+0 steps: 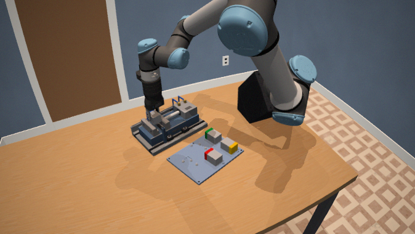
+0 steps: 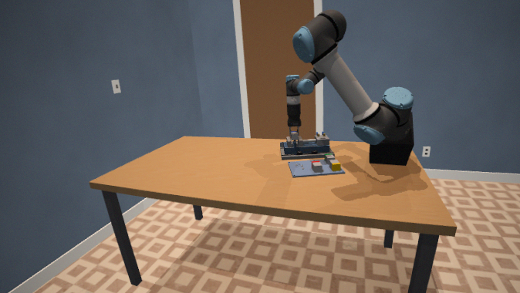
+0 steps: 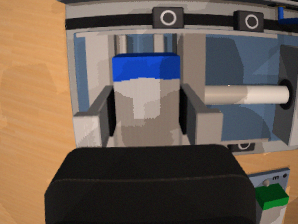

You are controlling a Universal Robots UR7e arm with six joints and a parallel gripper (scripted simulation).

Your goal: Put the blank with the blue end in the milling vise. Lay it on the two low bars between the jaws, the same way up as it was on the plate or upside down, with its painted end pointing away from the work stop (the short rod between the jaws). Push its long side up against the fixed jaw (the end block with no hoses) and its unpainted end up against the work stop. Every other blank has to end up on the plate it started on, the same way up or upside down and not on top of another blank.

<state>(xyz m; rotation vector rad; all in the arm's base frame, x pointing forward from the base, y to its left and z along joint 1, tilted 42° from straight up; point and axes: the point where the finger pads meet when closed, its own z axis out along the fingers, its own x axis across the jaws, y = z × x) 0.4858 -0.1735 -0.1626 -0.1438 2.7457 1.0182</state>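
Right now the blue-ended blank is 2 cm below my hand. The rest, counted from my hand: work stop (1 cm behind, 5 cm to the left, 4 cm below); then pale rod (8 cm behind, 1 cm to the right, 5 cm below); then fixed jaw (3 cm ahead, 1 cm to the left, 5 cm below).
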